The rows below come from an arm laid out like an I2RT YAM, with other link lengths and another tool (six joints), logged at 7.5 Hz.
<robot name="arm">
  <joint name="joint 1" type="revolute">
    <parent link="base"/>
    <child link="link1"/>
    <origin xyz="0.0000 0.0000 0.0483" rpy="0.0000 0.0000 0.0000"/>
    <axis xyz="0 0 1"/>
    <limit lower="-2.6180" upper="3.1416"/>
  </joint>
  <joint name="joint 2" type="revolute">
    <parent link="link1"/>
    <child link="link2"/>
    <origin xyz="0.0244 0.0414 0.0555" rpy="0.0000 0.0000 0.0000"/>
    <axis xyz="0 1 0"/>
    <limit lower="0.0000" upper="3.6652"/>
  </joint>
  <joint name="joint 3" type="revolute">
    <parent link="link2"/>
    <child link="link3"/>
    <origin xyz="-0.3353 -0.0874 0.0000" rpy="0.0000 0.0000 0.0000"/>
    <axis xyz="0 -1 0"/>
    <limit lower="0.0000" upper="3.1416"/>
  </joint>
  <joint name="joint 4" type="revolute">
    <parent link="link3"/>
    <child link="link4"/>
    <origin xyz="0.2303 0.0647 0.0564" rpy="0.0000 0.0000 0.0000"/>
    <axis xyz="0 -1 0"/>
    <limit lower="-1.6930" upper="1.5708"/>
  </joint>
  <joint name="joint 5" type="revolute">
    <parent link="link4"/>
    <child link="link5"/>
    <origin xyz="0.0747 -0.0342 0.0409" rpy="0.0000 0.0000 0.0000"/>
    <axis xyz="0 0 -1"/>
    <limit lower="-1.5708" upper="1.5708"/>
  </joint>
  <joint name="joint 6" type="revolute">
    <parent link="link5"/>
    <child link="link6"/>
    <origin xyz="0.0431 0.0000 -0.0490" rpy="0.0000 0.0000 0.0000"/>
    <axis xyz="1 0 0"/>
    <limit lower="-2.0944" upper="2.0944"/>
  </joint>
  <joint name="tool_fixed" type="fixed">
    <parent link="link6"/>
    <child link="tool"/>
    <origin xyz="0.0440 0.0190 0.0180" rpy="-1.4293 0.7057 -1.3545"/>
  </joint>
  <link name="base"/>
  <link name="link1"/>
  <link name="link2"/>
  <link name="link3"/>
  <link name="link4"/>
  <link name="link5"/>
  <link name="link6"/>
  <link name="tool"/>
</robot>
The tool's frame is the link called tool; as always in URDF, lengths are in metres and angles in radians.
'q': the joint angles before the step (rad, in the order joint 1, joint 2, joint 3, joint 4, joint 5, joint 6). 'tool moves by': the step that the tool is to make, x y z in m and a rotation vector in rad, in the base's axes. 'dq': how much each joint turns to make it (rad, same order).
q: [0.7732, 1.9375, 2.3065, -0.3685, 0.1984, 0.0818]
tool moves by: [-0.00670, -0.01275, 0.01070, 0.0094, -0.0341, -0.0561]
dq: [0.0004, -0.0402, -0.0365, 0.0315, 0.0562, -0.0186]
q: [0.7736, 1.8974, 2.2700, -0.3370, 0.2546, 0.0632]
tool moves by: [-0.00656, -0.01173, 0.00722, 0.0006, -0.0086, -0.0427]
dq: [-0.0005, -0.0335, -0.0203, -0.0045, 0.0420, -0.0075]
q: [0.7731, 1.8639, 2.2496, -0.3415, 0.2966, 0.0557]
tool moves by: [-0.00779, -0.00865, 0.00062, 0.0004, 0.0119, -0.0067]
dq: [0.0001, -0.0391, -0.0460, -0.0040, 0.0071, 0.0087]
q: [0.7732, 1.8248, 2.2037, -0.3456, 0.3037, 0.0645]
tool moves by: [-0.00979, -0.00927, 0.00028, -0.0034, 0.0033, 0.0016]
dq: [0.0002, -0.0471, -0.0603, 0.0085, -0.0014, -0.0001]
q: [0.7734, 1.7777, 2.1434, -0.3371, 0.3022, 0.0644]
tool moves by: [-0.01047, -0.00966, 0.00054, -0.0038, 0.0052, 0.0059]
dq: [-0.0003, -0.0462, -0.0524, -0.0005, -0.0062, 0.0011]
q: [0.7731, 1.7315, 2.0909, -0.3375, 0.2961, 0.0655]
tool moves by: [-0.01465, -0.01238, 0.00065, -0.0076, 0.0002, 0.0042]
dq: [0.0027, -0.0606, -0.0671, 0.0026, -0.0016, -0.0055]
